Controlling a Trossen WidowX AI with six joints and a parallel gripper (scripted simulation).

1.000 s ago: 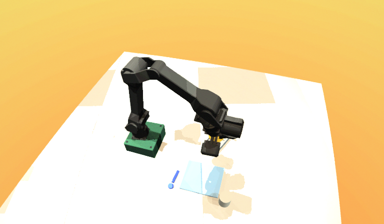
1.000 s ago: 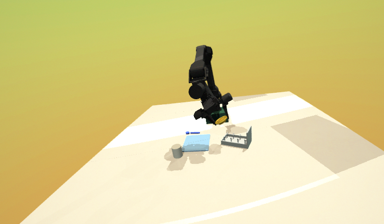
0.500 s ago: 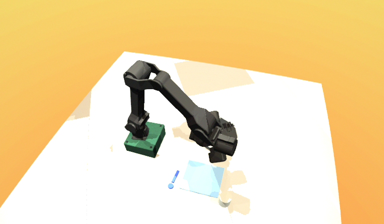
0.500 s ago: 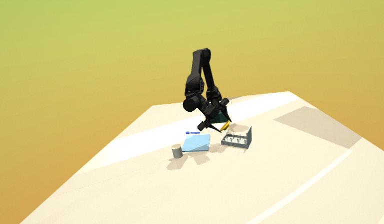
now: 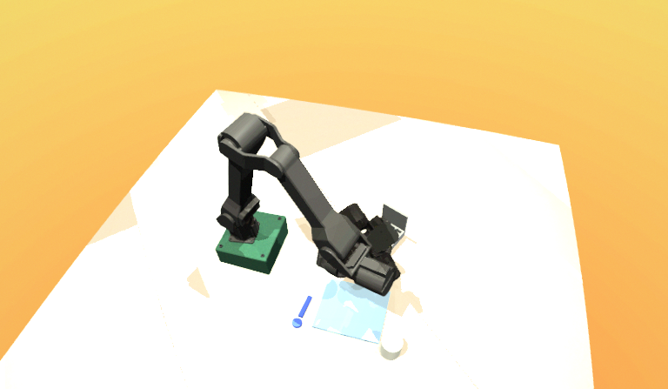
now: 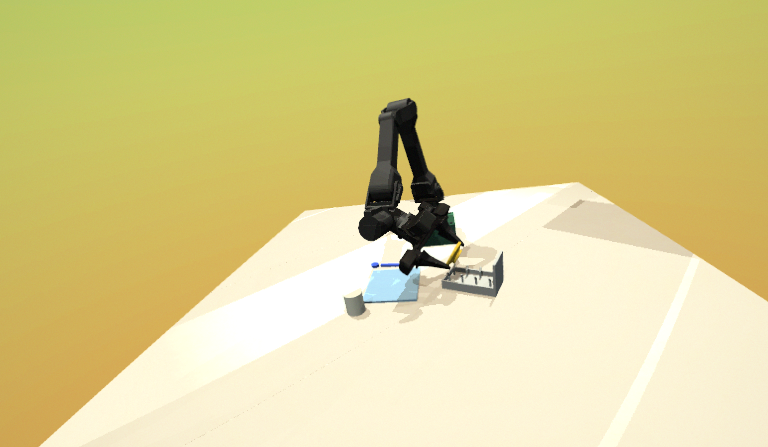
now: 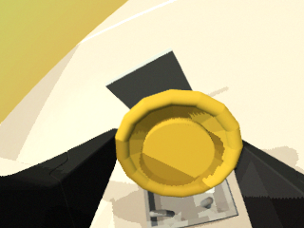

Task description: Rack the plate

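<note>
The grey dish rack lies 1 cm behind my gripper tip, 3 cm to the left of it and 6 cm below it. Also, from my gripper tip: yellow plate 1 cm to the right; cup 4 cm ahead, 24 cm to the right, 6 cm below; light blue mat 5 cm behind, 16 cm to the right, 8 cm below.
</note>
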